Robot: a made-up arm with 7 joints.
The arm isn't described. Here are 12 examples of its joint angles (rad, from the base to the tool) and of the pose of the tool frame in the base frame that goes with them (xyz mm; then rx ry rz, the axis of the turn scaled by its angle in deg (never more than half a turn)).
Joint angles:
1: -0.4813 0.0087 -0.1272 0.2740 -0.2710 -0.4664 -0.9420
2: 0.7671 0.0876 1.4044 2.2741 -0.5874 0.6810 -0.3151
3: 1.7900 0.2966 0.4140 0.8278 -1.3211 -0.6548 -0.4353
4: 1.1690 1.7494 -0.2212 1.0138 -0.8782 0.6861 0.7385
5: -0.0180 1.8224 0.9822 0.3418 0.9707 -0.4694 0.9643
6: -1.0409 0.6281 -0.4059 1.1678 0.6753 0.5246 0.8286
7: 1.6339 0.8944 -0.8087 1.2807 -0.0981 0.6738 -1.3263
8: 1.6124 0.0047 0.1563 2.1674 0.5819 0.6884 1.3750
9: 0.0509 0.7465 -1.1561 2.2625 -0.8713 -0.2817 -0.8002
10: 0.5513 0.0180 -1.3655 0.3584 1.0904 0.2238 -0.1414
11: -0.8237 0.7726 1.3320 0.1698 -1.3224 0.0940 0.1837
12: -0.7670 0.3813 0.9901 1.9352 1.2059 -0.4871 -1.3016
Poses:
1: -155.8 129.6 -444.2 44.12 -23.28 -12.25
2: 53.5 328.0 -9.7 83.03 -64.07 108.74
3: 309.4 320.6 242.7 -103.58 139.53 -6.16
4: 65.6 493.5 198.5 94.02 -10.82 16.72
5: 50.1 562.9 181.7 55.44 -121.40 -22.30
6: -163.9 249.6 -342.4 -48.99 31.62 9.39
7: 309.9 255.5 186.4 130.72 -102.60 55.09
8: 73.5 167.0 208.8 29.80 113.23 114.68
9: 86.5 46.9 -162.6 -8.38 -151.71 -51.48
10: 256.6 56.1 -383.0 -3.31 -26.69 -19.73
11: -219.8 492.9 -217.3 41.70 47.16 -15.60
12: 57.3 366.5 -126.3 59.37 -79.31 120.11
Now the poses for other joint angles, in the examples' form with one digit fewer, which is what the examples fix.
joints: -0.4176 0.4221 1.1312 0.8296 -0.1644 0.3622 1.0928
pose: -45 449 -297 -9.3 -29.7 28.2
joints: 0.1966 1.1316 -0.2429 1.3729 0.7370 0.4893 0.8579
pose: 268 356 -120 -22.7 -45.2 -31.4
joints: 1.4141 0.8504 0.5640 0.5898 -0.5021 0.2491 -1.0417
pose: 245 509 81 97.3 -60.6 95.3
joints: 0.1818 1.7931 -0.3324 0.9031 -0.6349 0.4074 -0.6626
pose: 180 518 54 149.2 -3.6 -64.9
